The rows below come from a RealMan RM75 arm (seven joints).
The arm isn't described. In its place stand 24 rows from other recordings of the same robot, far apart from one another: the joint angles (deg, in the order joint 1, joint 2, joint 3, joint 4, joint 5, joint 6, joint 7), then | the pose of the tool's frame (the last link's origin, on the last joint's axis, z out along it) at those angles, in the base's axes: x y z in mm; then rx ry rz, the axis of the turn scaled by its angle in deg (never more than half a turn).
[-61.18, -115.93, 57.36, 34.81, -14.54, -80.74, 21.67] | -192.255, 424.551, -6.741, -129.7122, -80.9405, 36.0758
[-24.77, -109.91, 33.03, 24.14, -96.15, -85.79, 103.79] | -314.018, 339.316, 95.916, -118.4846, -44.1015, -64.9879
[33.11, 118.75, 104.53, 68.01, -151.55, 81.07, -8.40] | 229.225, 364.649, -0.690, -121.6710, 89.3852, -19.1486
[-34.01, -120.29, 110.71, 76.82, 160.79, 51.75, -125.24] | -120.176, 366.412, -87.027, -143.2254, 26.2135, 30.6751
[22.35, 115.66, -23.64, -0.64, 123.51, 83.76, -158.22] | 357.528, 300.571, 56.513, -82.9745, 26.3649, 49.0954
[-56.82, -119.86, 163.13, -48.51, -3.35, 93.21, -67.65] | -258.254, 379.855, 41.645, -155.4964, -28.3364, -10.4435
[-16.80, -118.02, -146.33, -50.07, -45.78, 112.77, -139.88] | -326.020, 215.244, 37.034, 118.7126, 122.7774, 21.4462
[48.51, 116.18, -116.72, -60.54, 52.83, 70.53, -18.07] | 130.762, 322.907, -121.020, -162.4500, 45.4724, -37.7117
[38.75, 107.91, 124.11, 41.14, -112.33, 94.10, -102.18] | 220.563, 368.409, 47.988, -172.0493, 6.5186, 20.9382
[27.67, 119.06, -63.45, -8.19, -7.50, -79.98, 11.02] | 313.302, 347.997, 65.855, -75.3315, 16.3594, 48.7726
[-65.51, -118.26, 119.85, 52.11, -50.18, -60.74, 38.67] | -54.361, 363.085, -141.362, -164.2037, 7.5595, 37.6986
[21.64, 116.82, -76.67, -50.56, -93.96, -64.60, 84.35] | 243.814, 342.658, -26.710, -152.7302, 27.8491, 27.2229
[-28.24, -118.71, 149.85, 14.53, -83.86, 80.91, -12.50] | -297.015, 339.977, 17.952, -71.9266, -32.5747, -59.6257
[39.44, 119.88, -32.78, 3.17, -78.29, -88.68, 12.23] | 210.122, 338.487, -47.457, -118.6609, -2.2588, 62.1114
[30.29, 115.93, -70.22, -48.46, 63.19, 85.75, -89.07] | 240.279, 323.773, -27.898, -176.7565, 25.0131, 7.9071
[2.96, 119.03, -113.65, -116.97, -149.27, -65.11, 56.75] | 104.906, 246.537, -28.650, -122.7464, -98.0610, -29.9013
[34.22, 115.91, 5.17, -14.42, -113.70, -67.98, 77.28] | 331.675, 371.302, 33.327, -100.5677, 67.5284, 60.5454
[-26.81, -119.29, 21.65, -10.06, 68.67, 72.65, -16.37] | -326.842, 300.589, -47.969, -99.5603, -39.2294, -44.6236
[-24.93, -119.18, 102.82, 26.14, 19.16, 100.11, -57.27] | -168.928, 283.906, -15.067, -127.1161, -21.2667, -110.2736
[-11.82, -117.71, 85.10, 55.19, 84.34, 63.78, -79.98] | -249.260, 299.471, -42.162, -151.9025, -29.5463, -34.3930
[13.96, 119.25, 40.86, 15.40, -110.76, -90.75, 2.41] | 338.423, 259.482, 31.911, -67.4906, 22.5378, 47.9683
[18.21, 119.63, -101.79, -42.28, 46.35, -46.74, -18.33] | 284.810, 379.213, 43.268, -72.9774, 30.6352, 36.9486
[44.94, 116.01, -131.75, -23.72, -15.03, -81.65, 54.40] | 110.374, 306.065, -95.946, 156.9629, -9.4166, -75.6622
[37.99, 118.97, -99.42, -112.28, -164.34, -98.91, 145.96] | 53.155, 315.954, 24.130, -141.2150, -1.4324, -35.7058
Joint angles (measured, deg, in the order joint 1, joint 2, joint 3, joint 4, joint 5, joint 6, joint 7), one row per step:
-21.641 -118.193 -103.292 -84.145 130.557 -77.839 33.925
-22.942 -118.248 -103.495 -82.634 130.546 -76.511 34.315
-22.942 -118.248 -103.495 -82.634 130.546 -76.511 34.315
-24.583 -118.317 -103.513 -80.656 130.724 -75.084 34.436
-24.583 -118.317 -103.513 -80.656 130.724 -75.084 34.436
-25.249 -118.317 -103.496 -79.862 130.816 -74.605 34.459
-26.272 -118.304 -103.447 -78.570 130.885 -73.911 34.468
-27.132 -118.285 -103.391 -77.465 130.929 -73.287 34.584
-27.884 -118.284 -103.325 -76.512 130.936 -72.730 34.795
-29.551 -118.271 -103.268 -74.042 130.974 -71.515 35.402
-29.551 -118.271 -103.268 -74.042 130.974 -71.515 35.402
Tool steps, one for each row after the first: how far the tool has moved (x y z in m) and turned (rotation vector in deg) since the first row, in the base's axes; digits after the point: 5 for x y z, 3 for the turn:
0.00266 0.00665 -0.00183 0.614 -0.230 -0.511
0.00266 0.00665 -0.00183 0.614 -0.230 -0.511
0.00564 0.01398 -0.00538 0.986 -0.340 -0.792
0.00564 0.01398 -0.00538 0.986 -0.340 -0.792
0.00676 0.01670 -0.00683 1.041 -0.319 -0.882
0.00838 0.02065 -0.00932 1.026 -0.332 -0.946
0.00973 0.02398 -0.01144 1.022 -0.298 -1.099
0.01115 0.02683 -0.01342 0.999 -0.257 -1.356
0.01269 0.03288 -0.01828 0.811 -0.078 -1.700
0.01269 0.03288 -0.01828 0.811 -0.078 -1.700

